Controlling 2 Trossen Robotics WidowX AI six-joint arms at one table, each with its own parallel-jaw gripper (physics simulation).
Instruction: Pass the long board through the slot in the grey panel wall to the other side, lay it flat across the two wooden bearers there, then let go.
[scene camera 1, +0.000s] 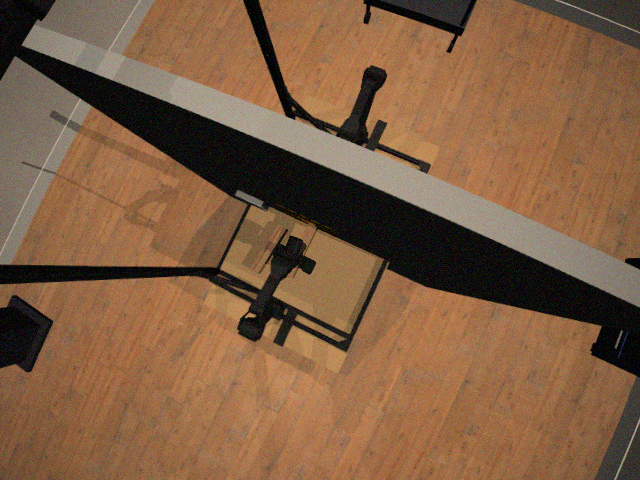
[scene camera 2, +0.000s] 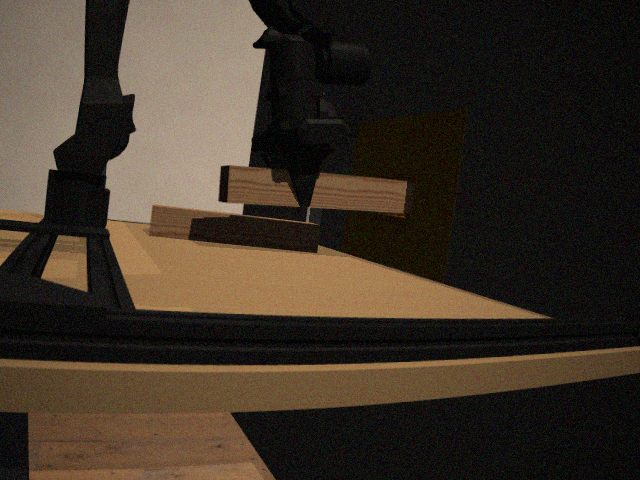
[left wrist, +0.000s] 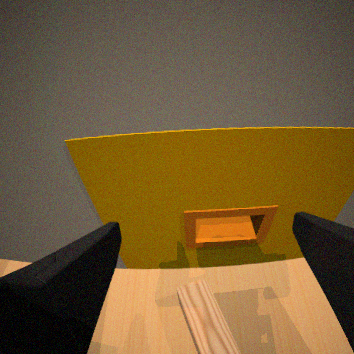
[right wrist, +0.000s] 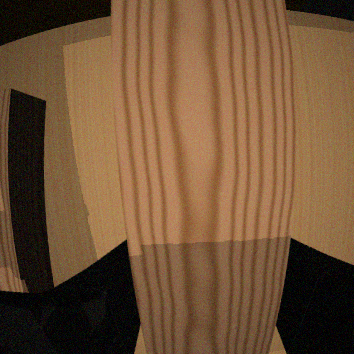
Note:
My left gripper (left wrist: 208, 227) is open, with nothing in its grasp. I also see my right gripper (scene camera 2: 298, 205), a slot (left wrist: 217, 227) and a grey panel wall (scene camera 2: 539, 223).
My right gripper also shows in the right wrist view (right wrist: 199, 232). The grey panel wall also shows in scene camera 1 (scene camera 1: 436, 234) and in the left wrist view (left wrist: 241, 82).

